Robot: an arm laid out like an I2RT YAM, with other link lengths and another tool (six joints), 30 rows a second.
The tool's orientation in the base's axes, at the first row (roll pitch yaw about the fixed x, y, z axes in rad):
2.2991, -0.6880, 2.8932
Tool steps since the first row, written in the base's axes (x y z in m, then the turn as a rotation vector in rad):
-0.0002, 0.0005, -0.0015, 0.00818, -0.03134, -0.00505
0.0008, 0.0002, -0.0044, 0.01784, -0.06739, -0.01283
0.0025, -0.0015, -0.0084, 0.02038, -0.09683, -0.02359
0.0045, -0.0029, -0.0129, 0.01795, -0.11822, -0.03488
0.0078, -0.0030, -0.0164, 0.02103, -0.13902, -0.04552
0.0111, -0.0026, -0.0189, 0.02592, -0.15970, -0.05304
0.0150, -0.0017, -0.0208, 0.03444, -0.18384, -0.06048
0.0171, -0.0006, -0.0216, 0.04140, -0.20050, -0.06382
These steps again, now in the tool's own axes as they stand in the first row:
-0.0007, -0.0007, 0.0012, -0.01528, -0.01438, -0.02518
-0.0034, -0.0019, 0.0022, -0.03430, -0.03191, -0.05319
-0.0075, -0.0041, 0.0025, -0.04863, -0.05210, -0.07259
-0.0121, -0.0062, 0.0032, -0.05804, -0.07143, -0.08393
-0.0168, -0.0062, 0.0042, -0.07106, -0.08664, -0.09636
-0.0208, -0.0054, 0.0051, -0.08342, -0.09886, -0.11071
-0.0248, -0.0035, 0.0059, -0.09911, -0.11060, -0.12878
-0.0266, -0.0021, 0.0067, -0.10961, -0.11700, -0.14242

